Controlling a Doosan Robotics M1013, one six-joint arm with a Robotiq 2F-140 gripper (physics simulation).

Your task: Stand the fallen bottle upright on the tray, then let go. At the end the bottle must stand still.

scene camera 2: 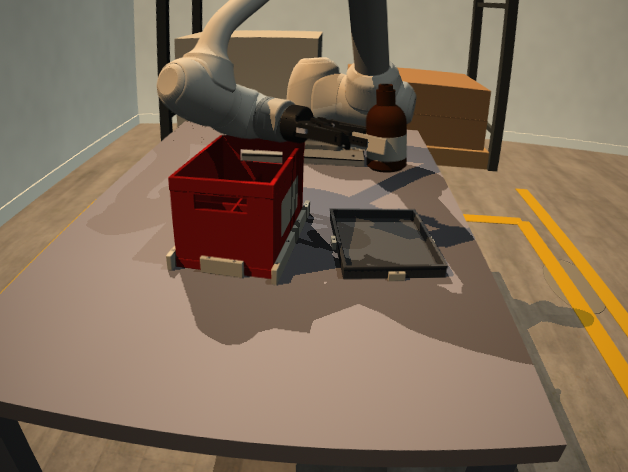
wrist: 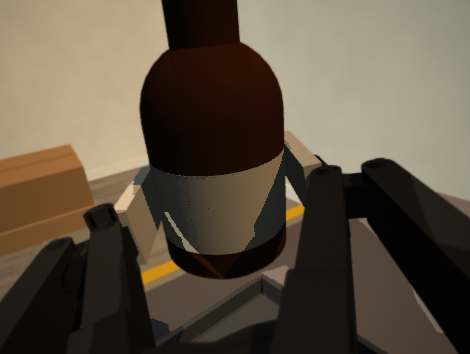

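Where they show: gripper, fingertip midpoint: (scene camera 2: pixel 394 144) (wrist: pixel 220 169); arm's base at its link origin: (scene camera 2: pixel 310 142).
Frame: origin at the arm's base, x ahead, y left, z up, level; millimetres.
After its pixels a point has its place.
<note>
The brown bottle (scene camera 2: pixel 386 121) {x 711, y 107, z 248 mm} (wrist: pixel 212 110) {x 657, y 83, z 244 mm} with a pale label stands upright in the air, neck up. My gripper (scene camera 2: pixel 379 146) {x 686, y 131, z 199 mm} (wrist: pixel 220 169) {x 686, y 131, z 199 mm} is shut on it, with a pale pad on each side of the label. In the scene view the arm reaches it from the left, nearly level, and the bottle's base shows higher in the picture than the tray's far edge. The dark, shallow tray (scene camera 2: pixel 365 273) {x 791, y 79, z -6 mm} (wrist: pixel 220 310) {x 716, y 223, z 1 mm} lies on the table, its inside bare. In the wrist view a tray corner shows below the bottle's base. The exact height of the base is hard to tell.
A tall red crate (scene camera 2: pixel 223 230) {x 778, y -168, z 67 mm} stands left of the tray, with pale stops around its foot. The table (scene camera 2: pixel 284 385) {x 1064, y -58, z -18 mm} has its right edge not far from the tray. The robot's base and a brown box (scene camera 2: pixel 449 114) (wrist: pixel 40 195) are at the back.
</note>
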